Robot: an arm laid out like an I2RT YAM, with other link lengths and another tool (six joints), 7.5 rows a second.
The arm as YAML. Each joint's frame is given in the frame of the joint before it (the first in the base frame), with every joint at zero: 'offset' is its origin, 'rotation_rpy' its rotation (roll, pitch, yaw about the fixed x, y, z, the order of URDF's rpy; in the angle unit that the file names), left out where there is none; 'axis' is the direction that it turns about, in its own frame. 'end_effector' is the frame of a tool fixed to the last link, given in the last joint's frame.
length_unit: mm
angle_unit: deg
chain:
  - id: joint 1
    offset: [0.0, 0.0, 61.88]
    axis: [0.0, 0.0, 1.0]
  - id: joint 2
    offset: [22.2, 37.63, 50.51]
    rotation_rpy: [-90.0, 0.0, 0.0]
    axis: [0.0, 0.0, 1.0]
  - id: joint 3
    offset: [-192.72, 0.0, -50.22]
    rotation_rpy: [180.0, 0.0, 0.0]
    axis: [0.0, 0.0, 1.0]
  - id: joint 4
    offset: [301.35, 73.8, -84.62]
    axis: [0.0, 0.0, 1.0]
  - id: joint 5
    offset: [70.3, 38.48, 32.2]
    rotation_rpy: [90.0, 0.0, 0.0]
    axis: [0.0, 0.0, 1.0]
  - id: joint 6
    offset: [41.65, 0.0, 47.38]
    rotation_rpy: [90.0, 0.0, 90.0]
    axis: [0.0, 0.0, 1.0]
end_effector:
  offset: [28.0, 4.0, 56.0]
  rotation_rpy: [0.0, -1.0, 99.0]
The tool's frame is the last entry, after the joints.
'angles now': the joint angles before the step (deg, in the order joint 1, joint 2, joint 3, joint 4, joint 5, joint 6). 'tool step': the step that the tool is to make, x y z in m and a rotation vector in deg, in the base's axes. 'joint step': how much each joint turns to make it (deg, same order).
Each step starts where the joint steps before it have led.
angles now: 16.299, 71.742, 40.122, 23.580, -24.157, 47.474
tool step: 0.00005, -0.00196, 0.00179, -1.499, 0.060, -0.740
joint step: 0.037, -0.528, 0.433, -2.005, 0.980, -1.409
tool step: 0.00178, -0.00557, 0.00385, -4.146, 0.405, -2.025
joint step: 0.012, -0.533, 1.718, -5.180, 2.711, -3.691
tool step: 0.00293, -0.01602, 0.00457, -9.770, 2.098, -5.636
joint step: -0.044, -0.103, 3.951, -10.913, 7.738, -7.276
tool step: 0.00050, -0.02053, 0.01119, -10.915, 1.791, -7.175
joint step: 0.041, 0.096, 4.369, -9.952, 10.402, -6.641
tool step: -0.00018, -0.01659, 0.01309, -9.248, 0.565, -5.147
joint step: -0.012, 0.412, 3.385, -5.939, 8.445, -5.575
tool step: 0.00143, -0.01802, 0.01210, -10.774, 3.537, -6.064
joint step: -0.126, 3.359, 6.151, -8.231, 9.841, -5.176
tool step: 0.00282, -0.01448, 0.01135, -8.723, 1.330, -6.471
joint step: 0.000, 3.382, 4.631, -3.833, 9.855, -3.180
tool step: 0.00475, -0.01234, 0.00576, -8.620, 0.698, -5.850
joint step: -0.152, 3.648, 3.126, -0.679, 9.373, -3.675
